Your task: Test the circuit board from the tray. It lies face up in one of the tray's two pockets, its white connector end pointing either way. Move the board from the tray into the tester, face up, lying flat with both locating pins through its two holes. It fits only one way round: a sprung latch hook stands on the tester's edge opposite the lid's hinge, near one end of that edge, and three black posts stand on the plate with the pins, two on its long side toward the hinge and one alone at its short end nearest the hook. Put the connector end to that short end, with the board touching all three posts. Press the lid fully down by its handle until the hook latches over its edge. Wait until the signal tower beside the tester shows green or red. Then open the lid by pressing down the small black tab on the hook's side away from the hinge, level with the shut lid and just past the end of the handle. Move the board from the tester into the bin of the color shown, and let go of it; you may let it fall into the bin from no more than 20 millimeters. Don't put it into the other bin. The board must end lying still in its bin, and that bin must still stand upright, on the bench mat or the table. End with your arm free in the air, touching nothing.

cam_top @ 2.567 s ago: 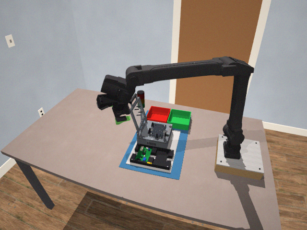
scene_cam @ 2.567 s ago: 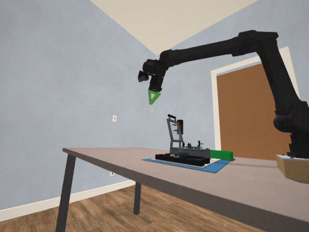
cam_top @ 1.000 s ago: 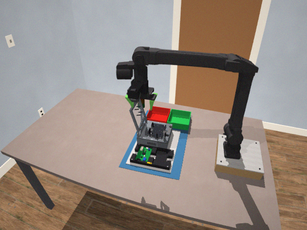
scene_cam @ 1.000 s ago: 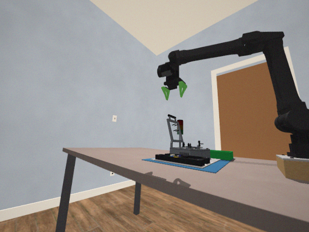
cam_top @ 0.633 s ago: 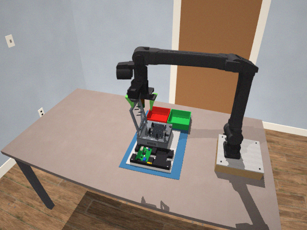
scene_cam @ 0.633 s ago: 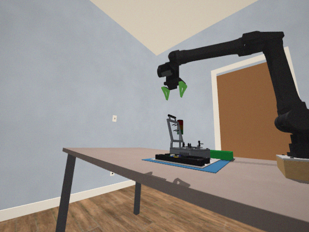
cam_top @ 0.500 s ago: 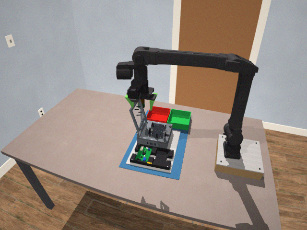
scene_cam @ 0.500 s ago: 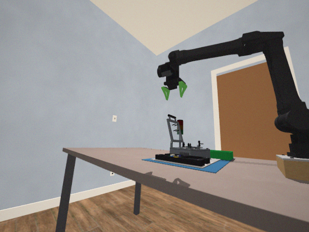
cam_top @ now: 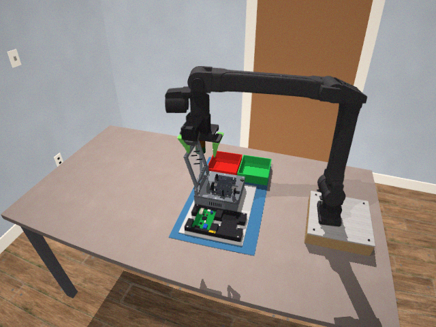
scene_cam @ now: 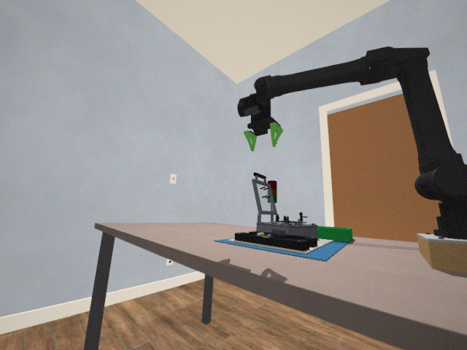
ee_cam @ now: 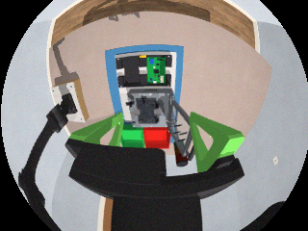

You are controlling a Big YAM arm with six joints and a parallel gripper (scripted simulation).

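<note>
Now: the green circuit board 310 mm below my hand. The rest, counted from my hand: red bin 10 mm behind, 370 mm to the right, 320 mm below; then tester plate 40 mm behind, 160 mm to the right, 260 mm below; then tester lid 80 mm ahead, 170 mm to the right, 150 mm below.
</note>
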